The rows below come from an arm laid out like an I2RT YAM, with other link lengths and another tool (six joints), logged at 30 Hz.
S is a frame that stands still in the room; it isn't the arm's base.
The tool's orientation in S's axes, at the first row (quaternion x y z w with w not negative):
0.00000 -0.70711 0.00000 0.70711
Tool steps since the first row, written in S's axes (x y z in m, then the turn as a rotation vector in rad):
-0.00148 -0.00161 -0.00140 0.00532 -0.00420 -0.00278
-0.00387 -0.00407 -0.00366 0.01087 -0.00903 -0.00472
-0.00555 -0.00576 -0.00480 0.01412 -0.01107 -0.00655
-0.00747 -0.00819 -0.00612 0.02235 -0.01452 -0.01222
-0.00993 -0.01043 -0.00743 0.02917 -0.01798 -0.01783
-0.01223 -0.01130 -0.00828 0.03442 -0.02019 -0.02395
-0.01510 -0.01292 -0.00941 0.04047 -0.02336 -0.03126
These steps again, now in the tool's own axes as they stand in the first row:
-0.00140 -0.00161 0.00148 -0.00278 -0.00420 -0.00532
-0.00366 -0.00407 0.00387 -0.00472 -0.00903 -0.01087
-0.00480 -0.00576 0.00555 -0.00655 -0.01107 -0.01412
-0.00612 -0.00819 0.00747 -0.01222 -0.01452 -0.02235
-0.00743 -0.01043 0.00993 -0.01783 -0.01798 -0.02917
-0.00828 -0.01130 0.01223 -0.02395 -0.02019 -0.03442
-0.00941 -0.01292 0.01510 -0.03126 -0.02336 -0.04047

